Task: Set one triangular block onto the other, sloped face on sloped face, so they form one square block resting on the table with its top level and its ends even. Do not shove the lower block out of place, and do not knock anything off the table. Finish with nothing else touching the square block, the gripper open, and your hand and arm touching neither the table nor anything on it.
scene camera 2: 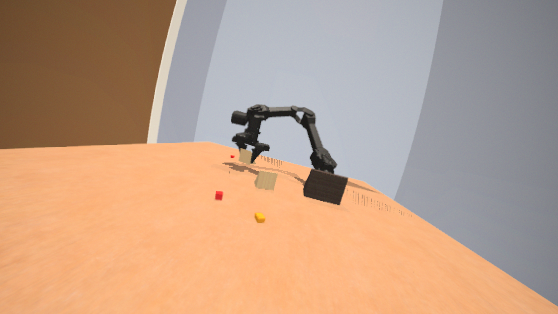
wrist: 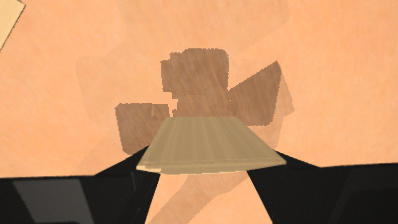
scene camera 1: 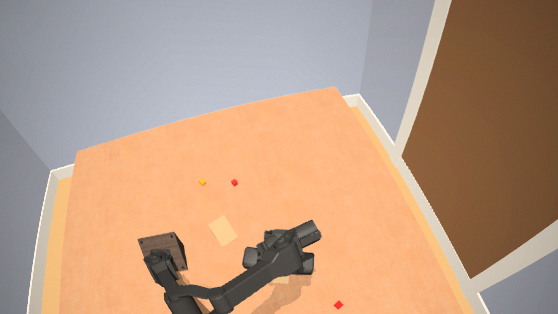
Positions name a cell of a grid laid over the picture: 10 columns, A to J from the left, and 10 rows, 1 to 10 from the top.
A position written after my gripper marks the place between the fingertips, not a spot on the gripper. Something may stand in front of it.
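My gripper (wrist: F7): holding a tan triangular block (wrist: E7).
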